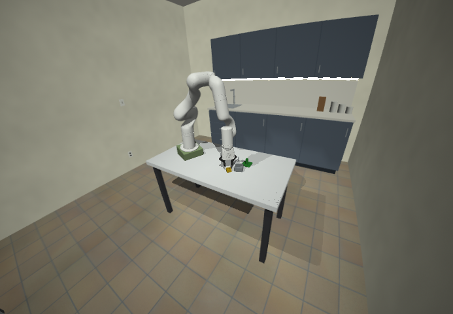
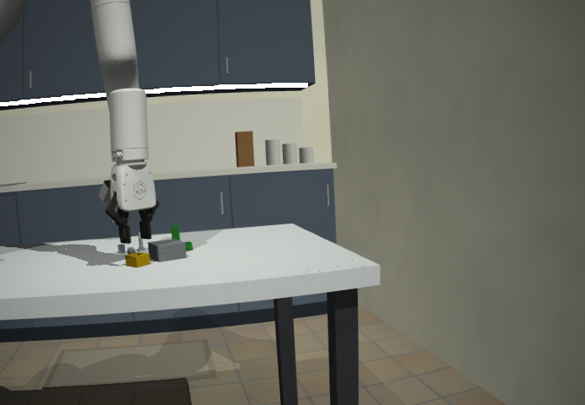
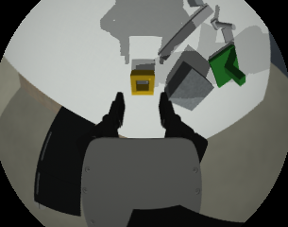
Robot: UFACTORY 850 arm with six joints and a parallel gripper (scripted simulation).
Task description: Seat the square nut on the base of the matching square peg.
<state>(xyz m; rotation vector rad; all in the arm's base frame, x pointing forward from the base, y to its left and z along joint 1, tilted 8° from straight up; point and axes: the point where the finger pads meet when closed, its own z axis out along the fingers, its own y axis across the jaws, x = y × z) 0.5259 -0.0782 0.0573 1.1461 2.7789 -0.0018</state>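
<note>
The grey block lies 6 cm ahead of my hand, 7 cm to the left of it and 5 cm below it.
</note>
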